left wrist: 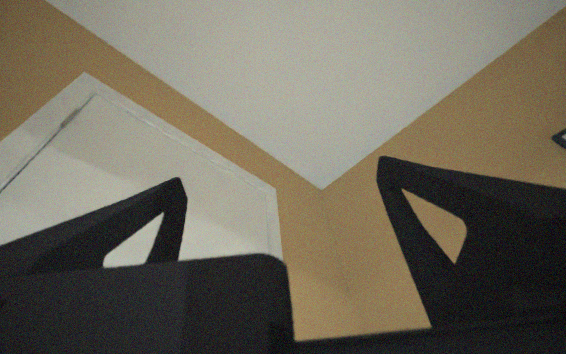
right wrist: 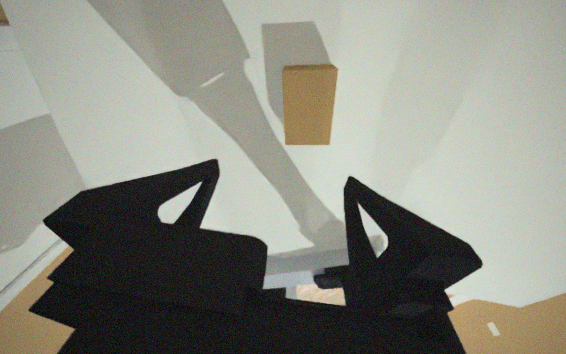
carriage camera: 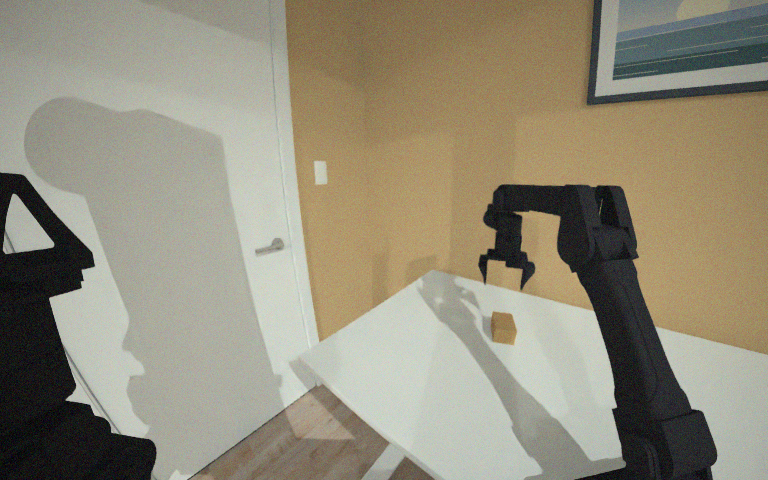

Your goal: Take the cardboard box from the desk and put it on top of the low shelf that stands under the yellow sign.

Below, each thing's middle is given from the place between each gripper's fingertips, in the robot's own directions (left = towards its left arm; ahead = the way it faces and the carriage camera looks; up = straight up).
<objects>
I see the brown cardboard box (carriage camera: 503, 328) 690 mm to the right of my left hand, 470 mm below it and 400 mm ahead of it. Also, from my left hand: framed picture (carriage camera: 633, 57) 1230 mm to the right, 440 mm above, 400 mm ahead.
Now: right hand 140 mm above the brown cardboard box and 20 mm to the left of it. Also, from my right hand: framed picture (770 mm above, 560 mm to the right).
</objects>
